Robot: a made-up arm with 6 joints.
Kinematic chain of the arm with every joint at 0, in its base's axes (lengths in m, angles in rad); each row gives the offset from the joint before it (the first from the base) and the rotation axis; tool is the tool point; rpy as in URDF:
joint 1: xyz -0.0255 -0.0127 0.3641 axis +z
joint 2: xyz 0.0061 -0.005 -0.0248 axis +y
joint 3: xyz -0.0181 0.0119 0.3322 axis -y
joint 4: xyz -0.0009 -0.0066 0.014 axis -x
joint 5: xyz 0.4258 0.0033 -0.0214 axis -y
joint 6: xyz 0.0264 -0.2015 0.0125 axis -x
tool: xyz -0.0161 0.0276 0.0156 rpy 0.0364 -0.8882 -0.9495
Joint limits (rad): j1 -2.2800..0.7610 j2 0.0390..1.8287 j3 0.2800..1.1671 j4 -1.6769..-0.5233 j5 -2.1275..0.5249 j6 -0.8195..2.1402
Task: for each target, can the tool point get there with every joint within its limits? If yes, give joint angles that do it. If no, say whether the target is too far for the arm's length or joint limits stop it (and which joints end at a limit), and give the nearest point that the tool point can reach.
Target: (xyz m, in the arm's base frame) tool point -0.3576 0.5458 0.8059
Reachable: no: joint limits stop it (at a limit: joint 1, joint 2, joint 3, joint 4) | nearest point 0.1768 0.2660 0.9730 | short by 0.626 m
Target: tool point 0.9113 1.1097 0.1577
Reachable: no: too far | nearest point 0.4966 0.5523 0.2437 | short by 0.700 m
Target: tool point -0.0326 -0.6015 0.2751
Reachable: yes | joints -1.4119 0.8430 0.3982 -0.7854 -0.5969 0.8953
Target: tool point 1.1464 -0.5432 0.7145
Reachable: no: too far | nearest point 0.6663 -0.3259 0.5600 | short by 0.549 m
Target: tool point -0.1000 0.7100 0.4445
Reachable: no: joint limits stop it (at a limit: joint 1, joint 3, joint 4, joint 5, joint 6) | nearest point 0.3175 0.4151 0.4683 | short by 0.512 m
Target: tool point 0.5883 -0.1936 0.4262
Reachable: yes | joints -0.2924 0.7317 0.7217 -1.3841 -0.5701 1.4051
